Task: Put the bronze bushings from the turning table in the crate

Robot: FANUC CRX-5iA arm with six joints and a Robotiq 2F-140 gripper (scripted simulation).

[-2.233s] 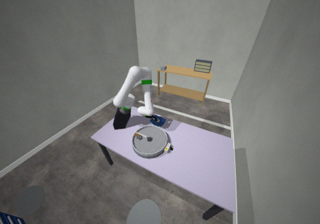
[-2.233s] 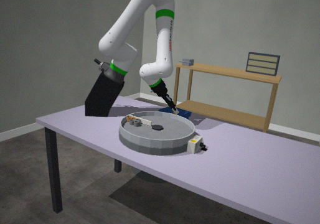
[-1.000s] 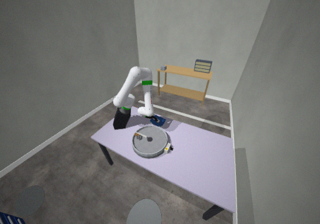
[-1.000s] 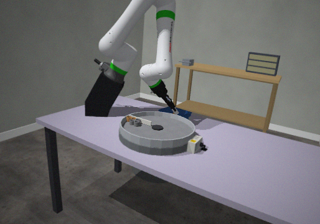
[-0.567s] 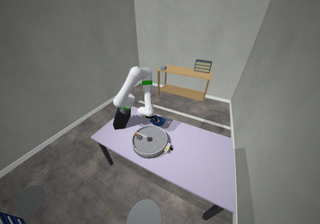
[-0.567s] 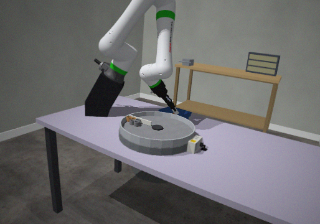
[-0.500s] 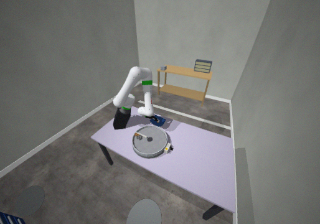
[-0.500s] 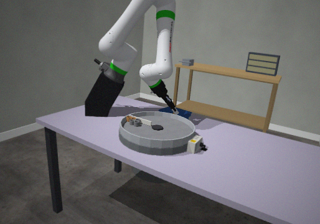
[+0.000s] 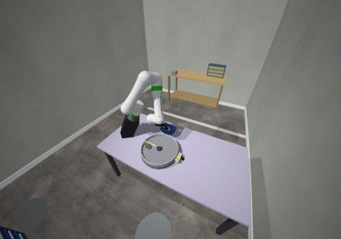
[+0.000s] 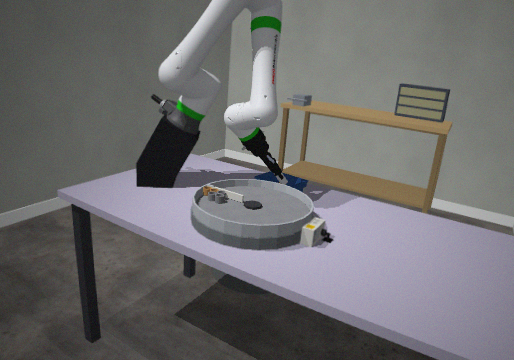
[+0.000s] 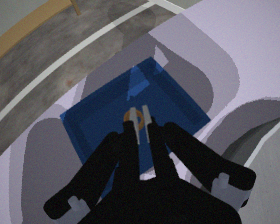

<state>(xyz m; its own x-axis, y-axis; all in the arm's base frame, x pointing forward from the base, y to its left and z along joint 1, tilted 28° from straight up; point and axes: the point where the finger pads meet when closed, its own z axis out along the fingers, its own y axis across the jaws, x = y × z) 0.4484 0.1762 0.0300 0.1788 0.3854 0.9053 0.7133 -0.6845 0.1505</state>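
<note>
The blue crate lies 20 mm to the left of my hand and 30 mm below it. From my hand the other things lie so: round grey turning table (30 mm ahead, 340 mm to the right, 10 mm below).
</note>
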